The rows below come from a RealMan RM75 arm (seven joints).
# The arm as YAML. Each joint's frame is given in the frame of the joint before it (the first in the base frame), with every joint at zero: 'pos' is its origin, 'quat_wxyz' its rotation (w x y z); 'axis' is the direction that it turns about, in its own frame. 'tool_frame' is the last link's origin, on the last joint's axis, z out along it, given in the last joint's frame.
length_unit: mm
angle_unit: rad
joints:
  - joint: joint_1
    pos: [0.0, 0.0, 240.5]
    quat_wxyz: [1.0, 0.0, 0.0, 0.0]
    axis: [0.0, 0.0, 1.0]
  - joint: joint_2
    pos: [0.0, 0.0, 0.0]
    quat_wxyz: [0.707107, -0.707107, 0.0, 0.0]
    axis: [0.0, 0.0, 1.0]
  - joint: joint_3
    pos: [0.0, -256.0, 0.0]
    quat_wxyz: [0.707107, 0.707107, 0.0, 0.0]
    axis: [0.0, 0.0, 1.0]
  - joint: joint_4
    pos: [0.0, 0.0, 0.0]
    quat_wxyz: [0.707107, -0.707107, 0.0, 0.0]
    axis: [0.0, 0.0, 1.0]
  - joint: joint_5
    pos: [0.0, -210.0, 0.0]
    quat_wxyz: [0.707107, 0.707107, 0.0, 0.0]
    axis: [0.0, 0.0, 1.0]
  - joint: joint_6
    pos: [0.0, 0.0, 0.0]
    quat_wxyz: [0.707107, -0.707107, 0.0, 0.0]
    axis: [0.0, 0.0, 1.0]
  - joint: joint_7
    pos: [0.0, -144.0, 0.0]
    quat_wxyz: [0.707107, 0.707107, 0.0, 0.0]
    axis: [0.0, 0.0, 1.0]
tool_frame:
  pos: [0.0, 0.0, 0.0]
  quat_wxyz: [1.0, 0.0, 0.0, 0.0]
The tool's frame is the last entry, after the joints.
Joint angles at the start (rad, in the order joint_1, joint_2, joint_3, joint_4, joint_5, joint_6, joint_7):
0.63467, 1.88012, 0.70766, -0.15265, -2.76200, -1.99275, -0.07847
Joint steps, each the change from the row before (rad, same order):
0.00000, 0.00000, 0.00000, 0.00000, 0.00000, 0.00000, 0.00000
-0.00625, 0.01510, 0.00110, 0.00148, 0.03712, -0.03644, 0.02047
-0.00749, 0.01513, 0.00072, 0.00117, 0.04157, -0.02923, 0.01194
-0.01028, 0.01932, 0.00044, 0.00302, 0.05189, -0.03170, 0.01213
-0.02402, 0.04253, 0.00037, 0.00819, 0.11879, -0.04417, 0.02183
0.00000, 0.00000, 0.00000, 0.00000, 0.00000, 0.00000, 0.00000
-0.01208, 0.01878, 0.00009, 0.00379, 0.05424, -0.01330, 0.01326
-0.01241, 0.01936, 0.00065, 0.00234, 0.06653, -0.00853, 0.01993
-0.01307, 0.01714, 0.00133, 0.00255, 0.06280, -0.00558, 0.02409
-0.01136, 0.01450, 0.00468, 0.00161, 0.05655, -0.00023, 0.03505
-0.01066, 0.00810, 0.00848, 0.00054, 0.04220, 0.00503, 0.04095
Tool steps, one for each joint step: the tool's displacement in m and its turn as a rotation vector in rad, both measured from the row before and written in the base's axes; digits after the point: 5 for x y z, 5 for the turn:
0.00000, 0.00000, 0.00000, 0.00000, 0.00000, 0.00000
-0.00363, -0.00458, 0.00028, 0.00256, 0.05922, 0.01164
-0.00239, -0.00403, 0.00049, 0.01478, 0.05285, 0.00641
-0.00230, -0.00502, 0.00015, 0.02139, 0.06261, 0.00495
-0.00196, -0.00910, -0.00042, 0.05847, 0.12386, -0.01318
0.00000, 0.00000, 0.00000, 0.00000, 0.00000, 0.00000
0.00042, -0.00395, -0.00026, 0.02490, 0.05351, -0.01418
0.00153, -0.00335, 0.00084, 0.02980, 0.05932, -0.02398
0.00247, -0.00345, 0.00111, 0.02493, 0.05691, -0.02587
0.00309, -0.00265, 0.00147, 0.01383, 0.05694, -0.02690
0.00418, -0.00191, 0.00235, 0.00248, 0.04900, -0.02597

